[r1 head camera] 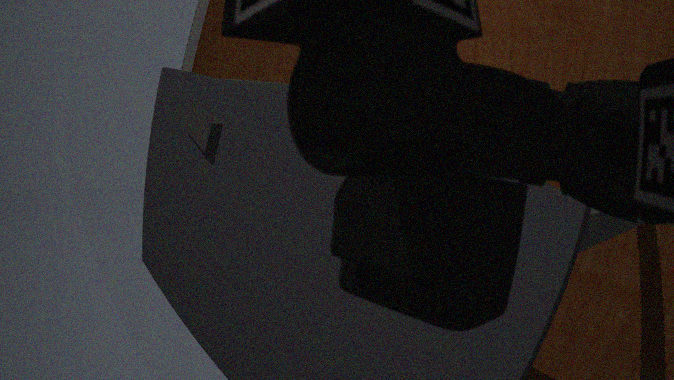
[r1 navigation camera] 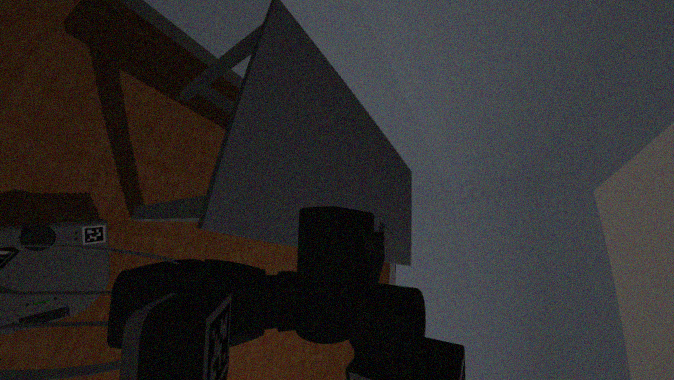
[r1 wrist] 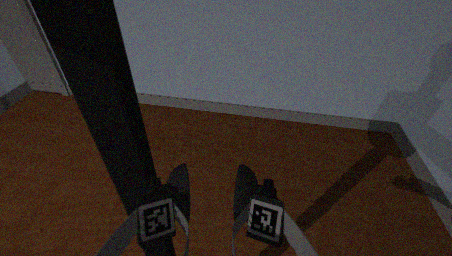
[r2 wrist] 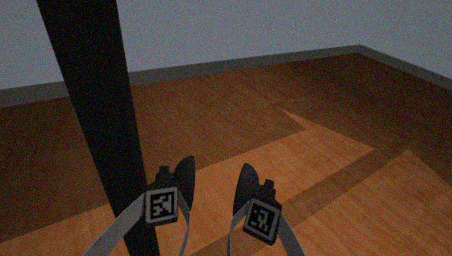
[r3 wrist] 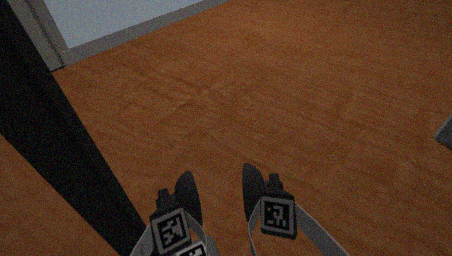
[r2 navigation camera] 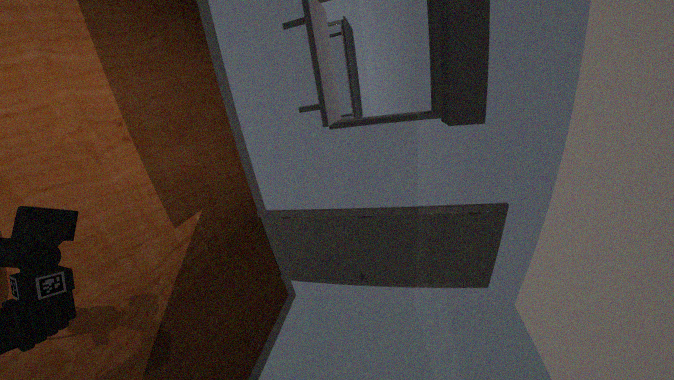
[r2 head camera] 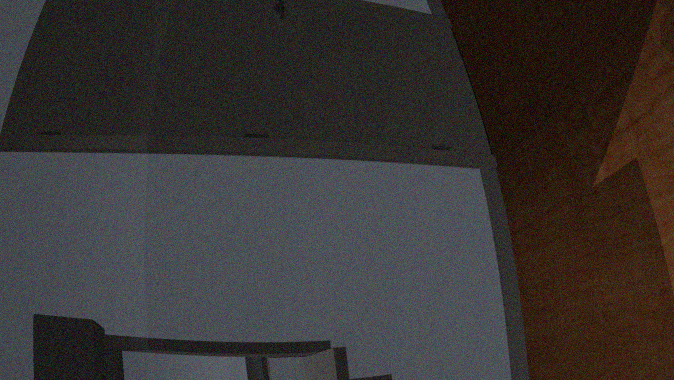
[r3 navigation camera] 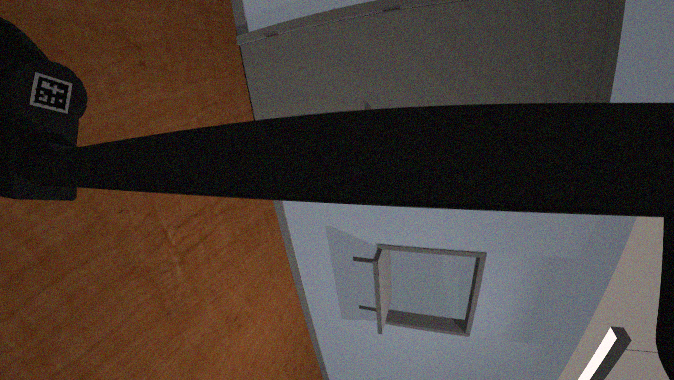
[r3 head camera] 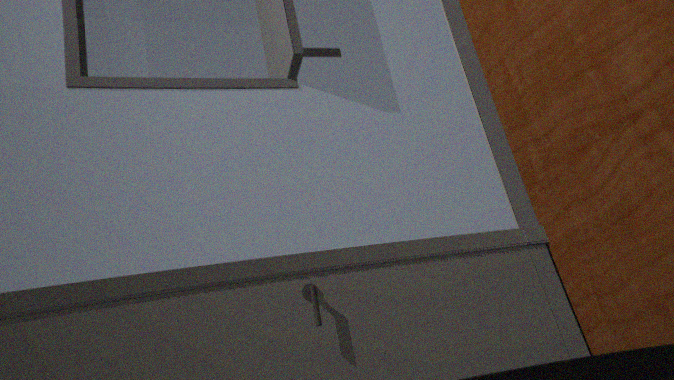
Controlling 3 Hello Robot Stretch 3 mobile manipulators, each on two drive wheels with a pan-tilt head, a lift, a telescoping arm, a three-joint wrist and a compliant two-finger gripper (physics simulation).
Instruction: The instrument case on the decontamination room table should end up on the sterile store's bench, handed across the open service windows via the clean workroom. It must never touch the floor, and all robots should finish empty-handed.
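Note:
A small, low grey shape (r1 head camera: 202,135) with a dark edge, seemingly the instrument case, lies near the far left end of the grey table (r1 head camera: 260,250) (r1 navigation camera: 300,125). Its outline is faint in the dim light. My r1 gripper (r1 wrist: 212,175) is open over bare floor, with no case between the fingers; r1's black wrist parts cover some of the table in the head view. My r2 gripper (r2 wrist: 218,167) is open and empty above the floor. My r3 gripper (r3 wrist: 217,172) is open and empty above the floor. The sterile store's bench cannot be made out.
Service window frames with swung-out panels show in r2's views (r2 head camera: 215,346) (r2 navigation camera: 390,118) and r3's views (r3 head camera: 185,82) (r3 navigation camera: 476,295). Grey doors stand beside them (r2 head camera: 250,75) (r2 navigation camera: 390,250) (r3 head camera: 200,325) (r3 navigation camera: 425,60). r3's black mast crosses its navigation view.

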